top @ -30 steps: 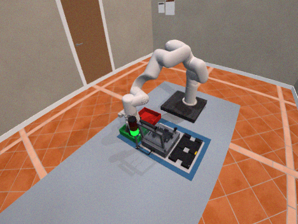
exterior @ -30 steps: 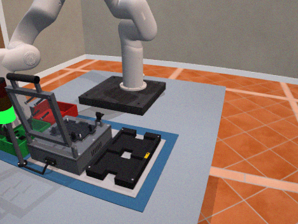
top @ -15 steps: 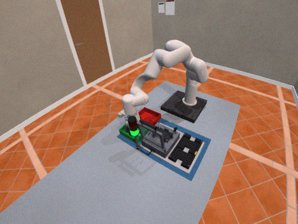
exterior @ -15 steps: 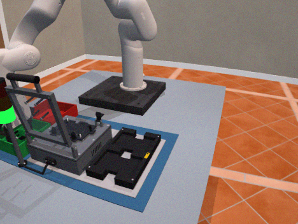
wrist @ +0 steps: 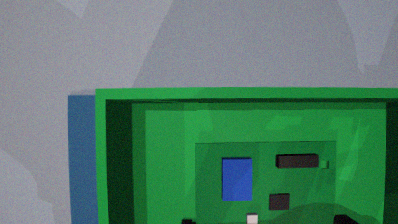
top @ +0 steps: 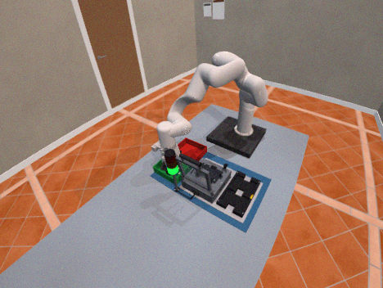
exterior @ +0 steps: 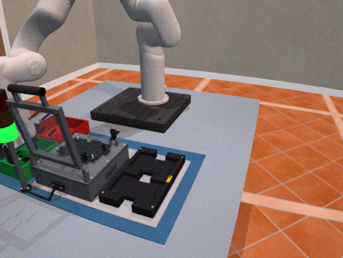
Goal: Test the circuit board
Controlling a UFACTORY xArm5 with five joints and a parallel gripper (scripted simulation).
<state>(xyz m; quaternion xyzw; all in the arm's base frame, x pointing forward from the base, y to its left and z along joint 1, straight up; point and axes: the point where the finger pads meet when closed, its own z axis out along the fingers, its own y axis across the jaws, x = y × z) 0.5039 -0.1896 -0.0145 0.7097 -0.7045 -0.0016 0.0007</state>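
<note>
The green bin is right at my hand. Also, from my hand: red bin 150 mm behind; then green circuit board 10 mm below; then clear lid 70 mm ahead, 200 mm to the left, 170 mm above.
</note>
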